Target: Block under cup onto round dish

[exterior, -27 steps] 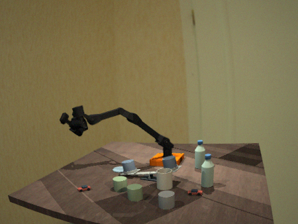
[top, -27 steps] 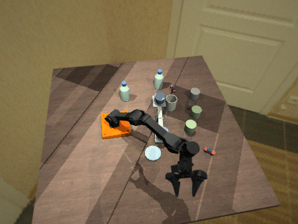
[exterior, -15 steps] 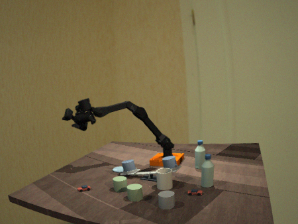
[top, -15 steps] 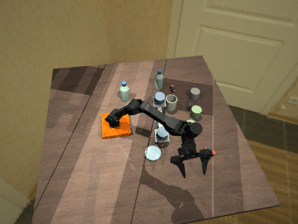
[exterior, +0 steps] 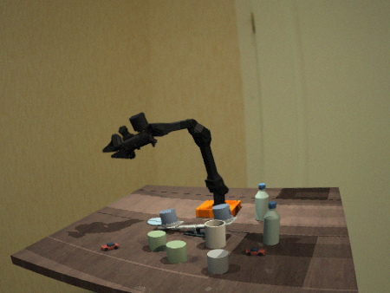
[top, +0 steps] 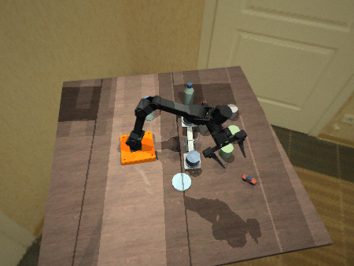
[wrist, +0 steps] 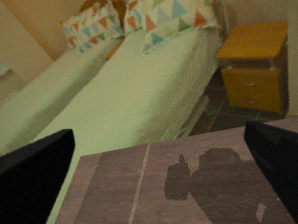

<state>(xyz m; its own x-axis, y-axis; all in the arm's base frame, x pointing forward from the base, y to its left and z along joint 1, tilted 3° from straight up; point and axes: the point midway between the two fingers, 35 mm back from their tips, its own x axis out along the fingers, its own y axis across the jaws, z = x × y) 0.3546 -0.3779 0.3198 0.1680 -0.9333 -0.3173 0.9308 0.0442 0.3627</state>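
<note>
My gripper tip is now 70 mm past the blue-grey cup, 220 mm to the right of it and 300 mm above it. The rest, counted from my gripper tip: pale green block: 70 mm behind, 240 mm to the left, 320 mm below; then pale blue round dish: 160 mm behind, 150 mm to the left, 350 mm below; then balance beam: 30 mm behind, 360 mm to the left, 320 mm below.
</note>
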